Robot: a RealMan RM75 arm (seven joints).
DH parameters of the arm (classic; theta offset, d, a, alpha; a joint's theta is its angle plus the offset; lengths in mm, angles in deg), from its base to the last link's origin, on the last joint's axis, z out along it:
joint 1: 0 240.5 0 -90
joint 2: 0 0 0 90
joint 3: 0 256 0 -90
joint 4: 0 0 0 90
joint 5: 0 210 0 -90
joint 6: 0 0 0 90
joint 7: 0 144 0 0
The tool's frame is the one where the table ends.
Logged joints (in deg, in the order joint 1, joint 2, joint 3, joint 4, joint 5, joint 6, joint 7), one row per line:
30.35 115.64 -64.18 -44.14 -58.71 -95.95 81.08
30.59 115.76 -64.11 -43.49 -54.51 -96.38 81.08
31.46 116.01 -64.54 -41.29 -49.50 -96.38 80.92
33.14 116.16 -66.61 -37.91 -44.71 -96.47 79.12
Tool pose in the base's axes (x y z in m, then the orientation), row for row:
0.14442 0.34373 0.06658 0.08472 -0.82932 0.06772 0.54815
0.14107 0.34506 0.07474 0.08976 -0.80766 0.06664 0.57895
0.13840 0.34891 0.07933 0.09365 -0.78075 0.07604 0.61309
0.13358 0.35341 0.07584 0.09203 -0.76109 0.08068 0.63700
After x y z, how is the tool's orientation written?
As a quaternion, w x y z.
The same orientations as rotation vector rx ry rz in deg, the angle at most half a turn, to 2 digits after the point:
-141.73 11.57 93.68
-137.62 11.35 98.65
-132.73 12.93 104.23
-129.51 13.73 108.39

